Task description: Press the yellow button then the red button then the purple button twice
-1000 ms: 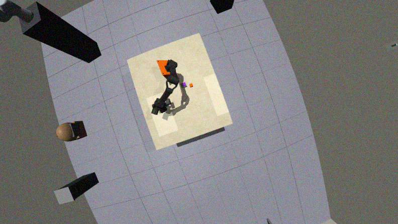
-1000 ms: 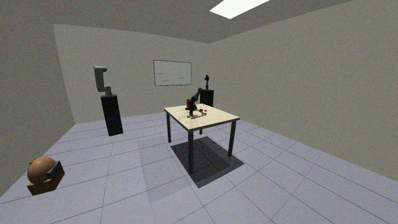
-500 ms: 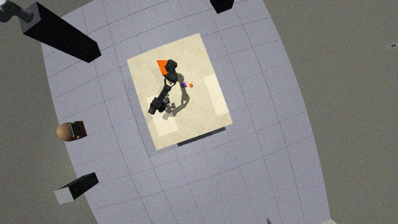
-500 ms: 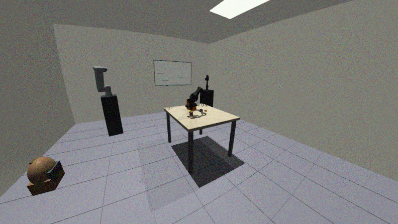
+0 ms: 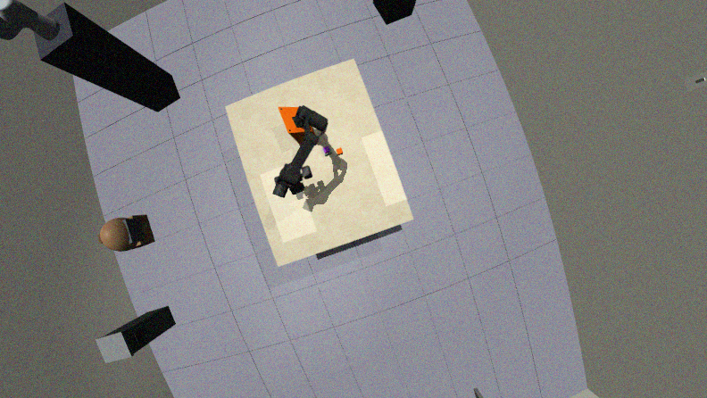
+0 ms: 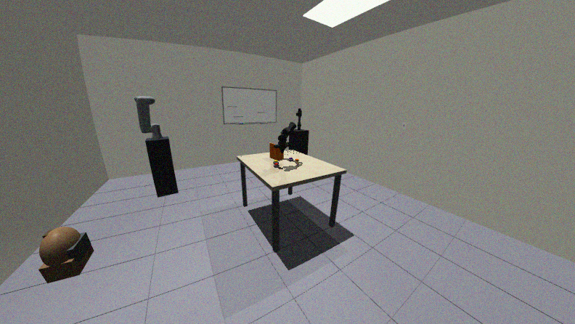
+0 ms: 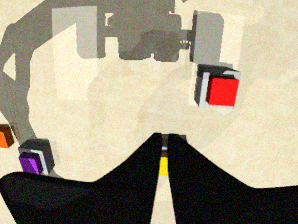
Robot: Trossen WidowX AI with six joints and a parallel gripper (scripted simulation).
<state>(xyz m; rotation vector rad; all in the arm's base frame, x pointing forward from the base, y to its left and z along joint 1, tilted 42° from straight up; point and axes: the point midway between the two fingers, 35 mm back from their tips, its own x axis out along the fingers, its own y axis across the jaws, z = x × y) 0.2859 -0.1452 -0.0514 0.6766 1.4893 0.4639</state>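
The purple button is 10 cm behind my gripper tip, 21 cm to the left of it and 11 cm below it. Round my gripper tip: red button: 8 cm to the right, 11 cm below; small orange block: 7 cm behind, 28 cm to the left, 13 cm below; yellow button: 11 cm behind, 1 cm to the right, 11 cm below.
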